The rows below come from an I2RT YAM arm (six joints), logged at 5 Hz.
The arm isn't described. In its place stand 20 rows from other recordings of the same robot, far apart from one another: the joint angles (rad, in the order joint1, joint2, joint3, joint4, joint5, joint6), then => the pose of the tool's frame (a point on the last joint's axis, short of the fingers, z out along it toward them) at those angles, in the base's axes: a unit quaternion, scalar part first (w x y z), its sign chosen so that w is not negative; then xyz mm.
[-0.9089, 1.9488, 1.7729, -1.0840, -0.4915, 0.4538] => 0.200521, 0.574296, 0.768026, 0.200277, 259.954, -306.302, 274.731
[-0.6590, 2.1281, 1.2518, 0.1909, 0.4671, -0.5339] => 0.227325, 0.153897, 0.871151, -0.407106, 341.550, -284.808, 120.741
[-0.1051, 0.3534, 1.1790, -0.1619, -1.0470, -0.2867] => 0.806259, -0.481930, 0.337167, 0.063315, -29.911, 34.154, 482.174
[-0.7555, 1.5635, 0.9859, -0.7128, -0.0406, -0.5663] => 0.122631, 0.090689, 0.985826, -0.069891, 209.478, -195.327, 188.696
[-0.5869, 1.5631, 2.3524, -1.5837, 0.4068, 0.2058] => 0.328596, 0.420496, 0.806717, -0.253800, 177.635, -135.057, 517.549
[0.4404, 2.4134, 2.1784, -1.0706, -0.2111, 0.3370] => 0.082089, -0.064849, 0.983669, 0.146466, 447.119, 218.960, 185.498
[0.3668, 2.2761, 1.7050, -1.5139, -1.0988, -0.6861] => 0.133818, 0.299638, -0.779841, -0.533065, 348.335, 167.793, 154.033
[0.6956, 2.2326, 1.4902, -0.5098, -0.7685, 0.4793] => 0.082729, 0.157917, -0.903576, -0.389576, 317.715, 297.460, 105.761
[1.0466, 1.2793, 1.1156, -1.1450, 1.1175, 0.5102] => 0.447926, -0.155972, 0.828952, -0.296436, 137.243, 173.442, 299.105
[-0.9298, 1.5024, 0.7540, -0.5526, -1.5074, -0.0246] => 0.398567, 0.233200, 0.690035, 0.557327, 173.574, -173.231, 180.640
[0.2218, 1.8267, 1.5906, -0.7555, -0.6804, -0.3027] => 0.281912, -0.326248, 0.847840, 0.308633, 380.115, 108.679, 284.841
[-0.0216, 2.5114, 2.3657, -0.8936, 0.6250, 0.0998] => 0.261316, 0.136293, 0.911575, -0.286651, 535.966, -32.413, 204.191
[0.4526, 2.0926, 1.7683, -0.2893, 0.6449, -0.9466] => 0.354770, -0.430447, 0.738105, -0.379545, 447.051, 193.590, 262.181
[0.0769, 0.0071, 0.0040, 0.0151, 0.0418, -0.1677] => 0.709782, -0.070971, 0.699263, -0.046950, 110.537, 7.025, 175.931
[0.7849, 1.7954, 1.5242, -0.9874, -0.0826, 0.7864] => 0.080961, -0.005679, 0.987004, 0.138697, 255.823, 259.720, 258.859
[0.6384, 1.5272, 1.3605, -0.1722, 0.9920, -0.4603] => 0.540645, -0.140327, 0.755802, -0.341724, 297.388, 183.570, 364.691
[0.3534, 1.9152, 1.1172, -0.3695, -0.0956, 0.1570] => 0.181759, -0.105470, 0.972966, 0.095799, 342.287, 129.887, 127.820
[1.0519, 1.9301, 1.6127, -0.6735, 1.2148, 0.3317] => 0.529680, -0.124555, 0.793889, -0.271414, 233.127, 340.926, 268.901
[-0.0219, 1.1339, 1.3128, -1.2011, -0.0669, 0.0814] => 0.269642, 0.040622, 0.961262, 0.040232, 195.825, -1.909, 361.894
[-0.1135, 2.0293, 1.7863, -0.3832, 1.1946, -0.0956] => 0.321844, 0.262440, 0.734018, -0.537364, 452.935, -84.954, 298.487
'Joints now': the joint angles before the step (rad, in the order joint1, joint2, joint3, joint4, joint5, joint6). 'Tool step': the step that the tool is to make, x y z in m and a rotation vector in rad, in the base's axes. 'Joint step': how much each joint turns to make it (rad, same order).
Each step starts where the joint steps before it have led.
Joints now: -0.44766, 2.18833, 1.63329, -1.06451, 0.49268, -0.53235
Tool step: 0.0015, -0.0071, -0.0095, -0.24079, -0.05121, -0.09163
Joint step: -0.00001, -0.00012, -0.05621, 0.14497, 0.19455, 0.11100
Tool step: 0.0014, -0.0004, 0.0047, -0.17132, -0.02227, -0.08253
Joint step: 0.00990, -0.00071, 0.00298, 0.00816, 0.14953, 0.11823
